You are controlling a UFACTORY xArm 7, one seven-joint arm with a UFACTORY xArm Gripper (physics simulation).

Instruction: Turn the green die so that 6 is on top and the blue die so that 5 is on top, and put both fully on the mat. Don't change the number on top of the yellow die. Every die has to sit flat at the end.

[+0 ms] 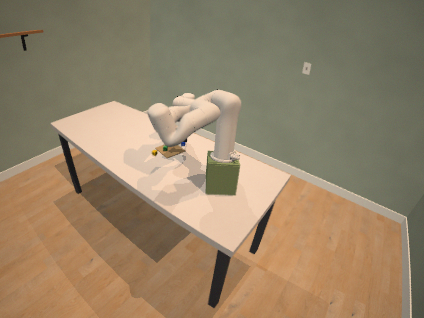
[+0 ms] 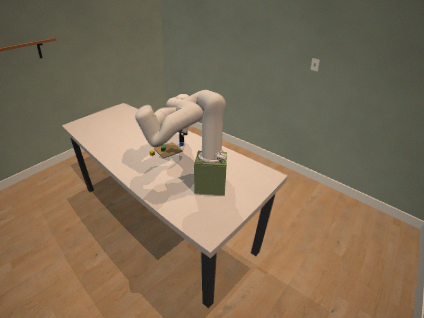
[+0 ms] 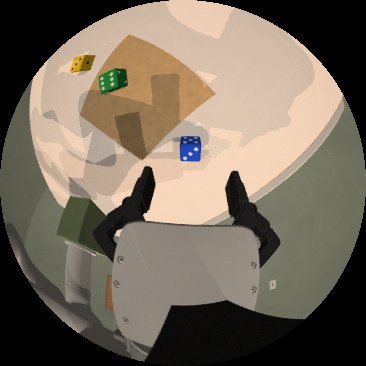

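The blue die (image 1: 183, 144) (image 2: 181, 144) (image 3: 190, 149) lies flat on the table beside the mat's corner, off the mat, and its top seems to show 3; a many-pipped side faces the mat. The green die (image 1: 165, 148) (image 2: 163, 148) (image 3: 113, 81) sits on the brown mat (image 1: 175, 152) (image 2: 170, 152) (image 3: 165, 62) near its edge, with 6 on top. The yellow die (image 1: 154, 152) (image 2: 152, 153) (image 3: 82, 63) lies off the mat; its top number is unclear. My gripper (image 2: 182, 139) (image 3: 190, 176) is open and empty, close to the blue die, which is not between the fingertips.
The arm's green base block (image 1: 222, 177) (image 2: 210, 177) (image 3: 80, 220) stands on the white table (image 1: 115, 145) (image 2: 110, 145). The table's back edge runs behind the blue die. The arm reaches above the mat and casts shadows over it.
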